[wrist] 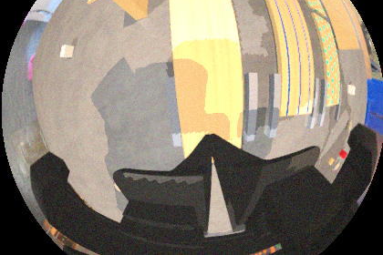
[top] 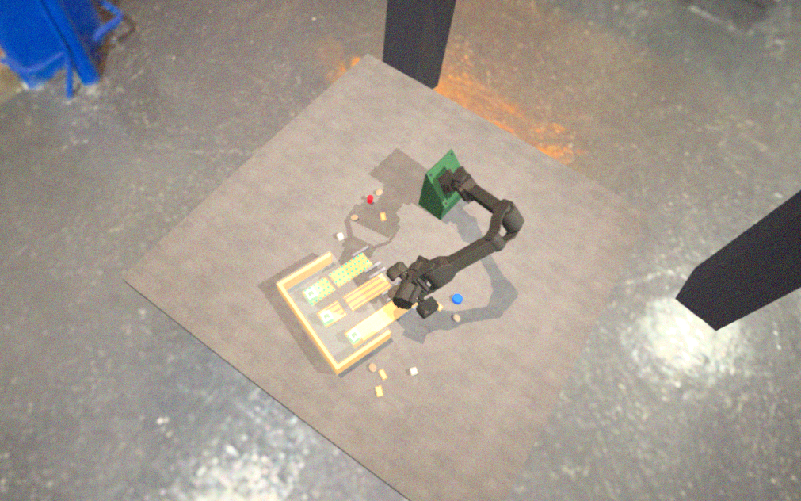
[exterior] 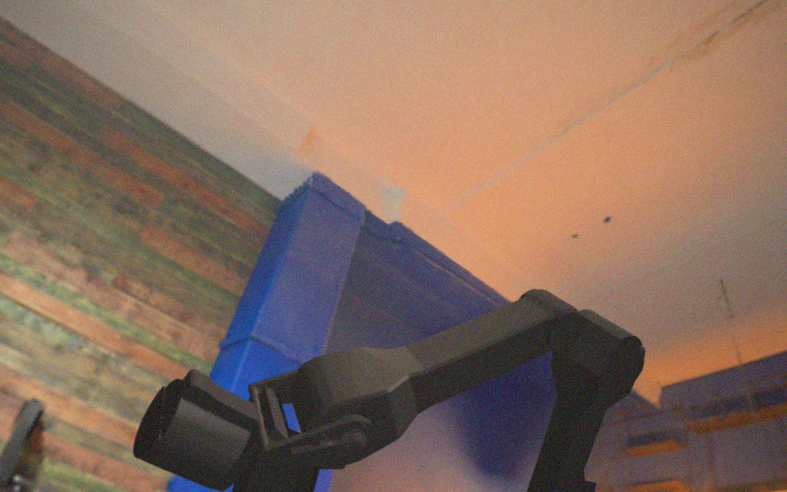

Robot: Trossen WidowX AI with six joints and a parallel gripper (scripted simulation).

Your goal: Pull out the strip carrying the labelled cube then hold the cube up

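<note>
The pale wooden strip lies 100 mm ahead of my gripper tip and 20 mm to the right of it.
</note>
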